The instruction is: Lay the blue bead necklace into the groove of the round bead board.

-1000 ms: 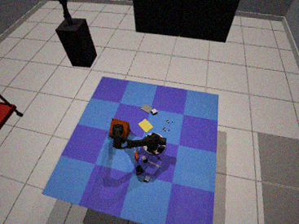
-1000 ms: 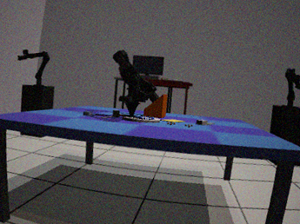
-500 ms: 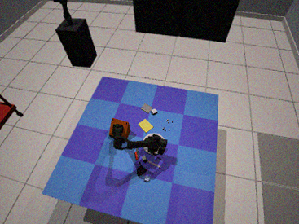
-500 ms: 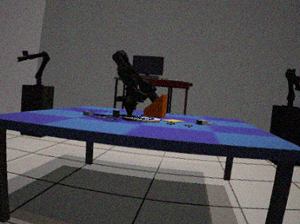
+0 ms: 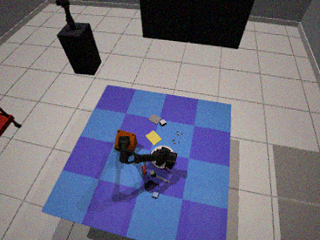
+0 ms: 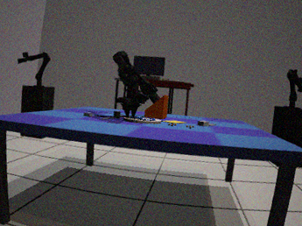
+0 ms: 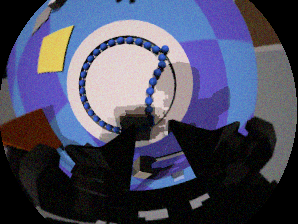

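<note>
The round white bead board lies 6 cm to the left of my gripper tip, 1 cm below it and 1 cm behind it. Round my gripper tip: red-handled tool 14 cm behind, 5 cm to the right, 1 cm below; then small cube 24 cm to the right, 1 cm below, 1 cm behind; then thin pale stick 12 cm to the right, 2 cm ahead, 1 cm below.
</note>
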